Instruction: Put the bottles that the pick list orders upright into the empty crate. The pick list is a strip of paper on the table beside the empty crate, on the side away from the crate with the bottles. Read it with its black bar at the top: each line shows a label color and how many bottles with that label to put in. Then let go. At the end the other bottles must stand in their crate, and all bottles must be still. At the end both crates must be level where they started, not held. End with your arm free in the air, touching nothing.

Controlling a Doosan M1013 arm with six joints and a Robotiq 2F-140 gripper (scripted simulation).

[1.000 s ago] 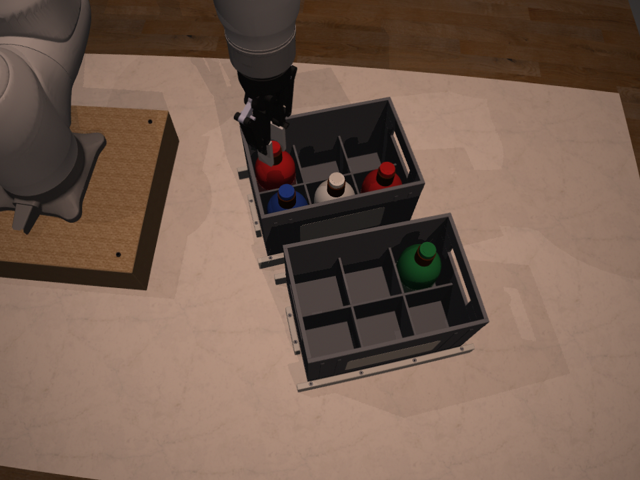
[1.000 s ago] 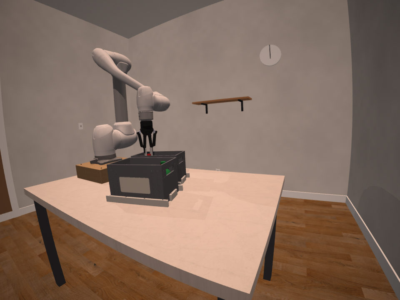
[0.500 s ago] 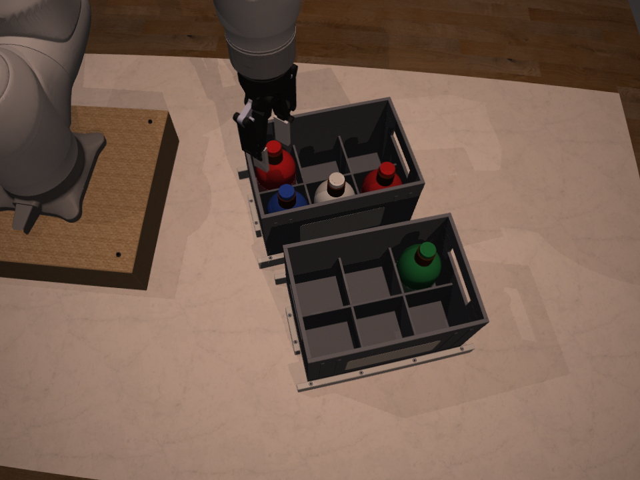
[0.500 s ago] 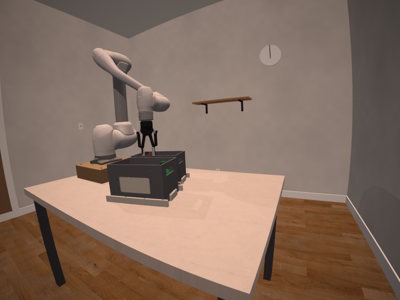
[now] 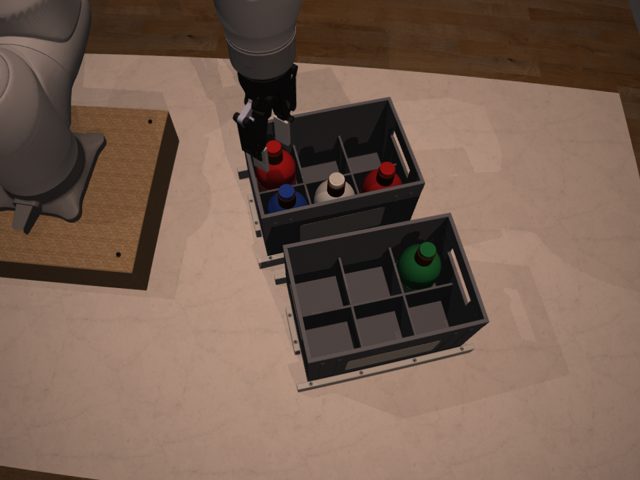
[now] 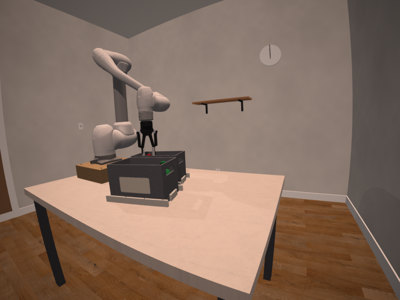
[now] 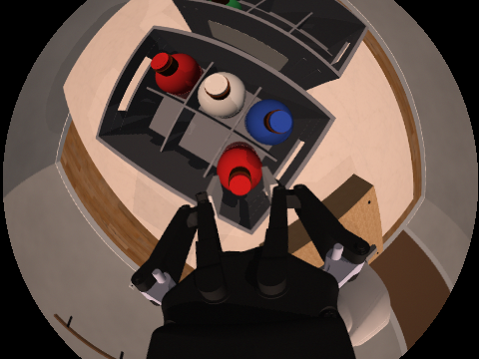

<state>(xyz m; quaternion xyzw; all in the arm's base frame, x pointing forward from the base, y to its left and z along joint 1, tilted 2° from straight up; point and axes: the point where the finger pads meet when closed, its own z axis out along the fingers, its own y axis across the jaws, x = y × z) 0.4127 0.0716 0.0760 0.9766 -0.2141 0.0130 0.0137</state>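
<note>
My gripper is now 4 cm short of the blue bottle, 8 cm to the left of it and 8 cm above it. Also, from my hand: green bottle (27 cm ahead, 15 cm to the right, 8 cm below); pick list (4 cm ahead, 13 cm to the left, 17 cm below); white bottle (12 cm ahead, 5 cm to the right, 8 cm below).
</note>
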